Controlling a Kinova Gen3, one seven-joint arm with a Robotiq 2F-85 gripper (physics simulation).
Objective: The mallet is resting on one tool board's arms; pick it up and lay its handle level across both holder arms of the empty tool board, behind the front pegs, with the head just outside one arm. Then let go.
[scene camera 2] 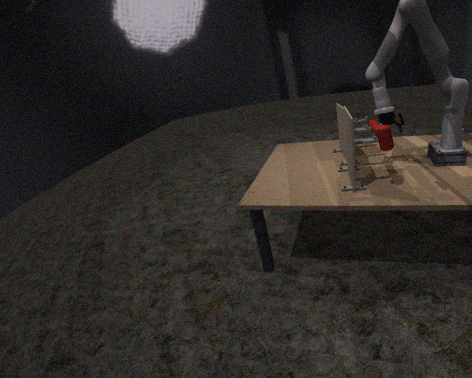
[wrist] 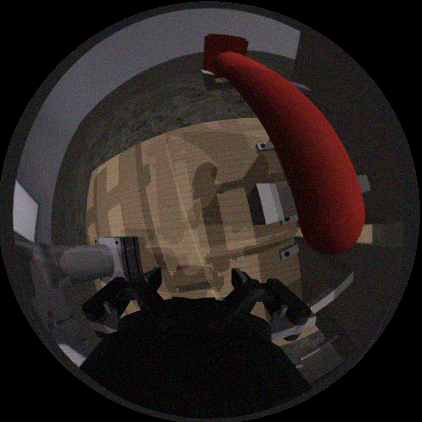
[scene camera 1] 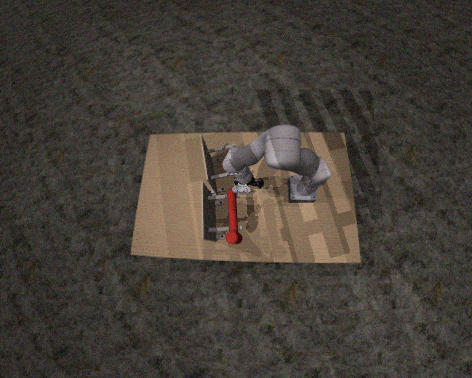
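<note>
The red mallet (scene camera 1: 232, 212) (scene camera 2: 384, 137) (wrist: 320, 165) lies across both holder arms of the nearer tool board (scene camera 1: 209, 220) (scene camera 2: 346, 142). Its head is outside that board's outer arm, and its free handle end points toward the other board. The empty tool board (scene camera 1: 205, 157) stands beyond it; one of its arms (scene camera 1: 221, 176) (wrist: 334, 295) shows beside the gripper. My gripper (scene camera 1: 249, 183) (scene camera 2: 393, 125) (wrist: 195, 276) is open and empty, close to the handle end but not around it. In the scene camera 2 view the mallet partly hides the fingers.
The boards stand side by side on the wooden table (scene camera 1: 167, 200) (scene camera 2: 295, 175), with small bracket feet (scene camera 2: 353, 188) (wrist: 289, 252) at their bases. The robot's base (scene camera 1: 303, 190) (scene camera 2: 447, 153) (wrist: 117, 255) is on the table's other side, facing the holder arms.
</note>
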